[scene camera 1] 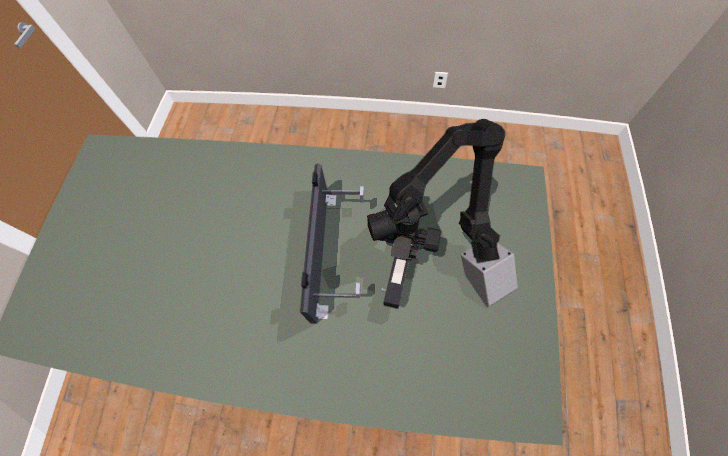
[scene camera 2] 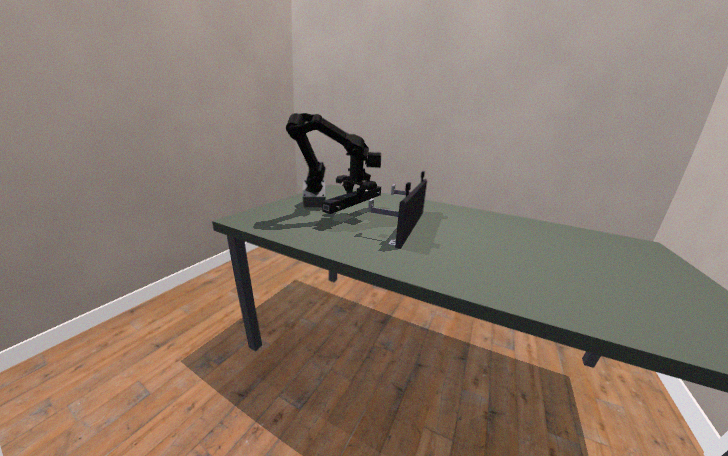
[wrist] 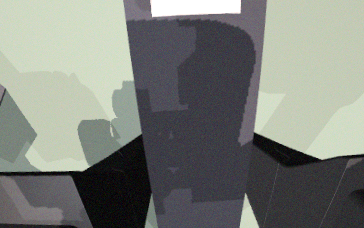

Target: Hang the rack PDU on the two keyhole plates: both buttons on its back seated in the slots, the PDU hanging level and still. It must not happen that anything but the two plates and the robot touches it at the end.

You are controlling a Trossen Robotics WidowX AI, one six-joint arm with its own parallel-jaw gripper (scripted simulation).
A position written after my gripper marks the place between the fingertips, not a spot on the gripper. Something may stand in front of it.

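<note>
Scene camera 1 shows a dark mounting panel (scene camera 1: 315, 280), a rack PDU (scene camera 1: 392, 297) and my gripper (scene camera 1: 405, 245). Wrist view: my gripper (wrist: 192, 132), together with the rack PDU (wrist: 196, 77).
</note>
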